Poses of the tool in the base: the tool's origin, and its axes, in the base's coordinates. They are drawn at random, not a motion.
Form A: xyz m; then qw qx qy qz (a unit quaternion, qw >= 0).
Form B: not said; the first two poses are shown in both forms.
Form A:
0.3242, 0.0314, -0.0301, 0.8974, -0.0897, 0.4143, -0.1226
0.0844, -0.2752, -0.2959, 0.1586, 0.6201, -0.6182, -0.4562
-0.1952, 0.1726, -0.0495, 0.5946, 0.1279, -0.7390, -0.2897
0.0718, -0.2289, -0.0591, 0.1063, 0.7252, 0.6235, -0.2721
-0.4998, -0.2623, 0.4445, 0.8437, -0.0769, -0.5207, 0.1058
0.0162, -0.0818, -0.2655, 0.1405, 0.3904, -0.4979, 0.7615
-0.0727, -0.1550, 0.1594, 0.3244, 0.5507, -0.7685, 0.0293
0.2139, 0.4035, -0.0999, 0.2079, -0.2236, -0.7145, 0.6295
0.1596, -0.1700, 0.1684, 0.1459, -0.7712, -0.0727, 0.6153
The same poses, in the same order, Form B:
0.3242, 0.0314, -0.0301, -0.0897, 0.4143, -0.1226, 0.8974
0.0844, -0.2752, -0.2959, 0.6201, -0.6182, -0.4562, 0.1586
-0.1952, 0.1726, -0.0495, 0.1279, -0.7390, -0.2897, 0.5946
0.0718, -0.2289, -0.0591, 0.7252, 0.6235, -0.2721, 0.1063
-0.4998, -0.2623, 0.4445, -0.0769, -0.5207, 0.1058, 0.8437
0.0162, -0.0818, -0.2655, 0.3904, -0.4979, 0.7615, 0.1405
-0.0727, -0.1550, 0.1594, 0.5507, -0.7685, 0.0293, 0.3244
0.2139, 0.4035, -0.0999, -0.2236, -0.7145, 0.6295, 0.2079
0.1596, -0.1700, 0.1684, -0.7712, -0.0727, 0.6153, 0.1459

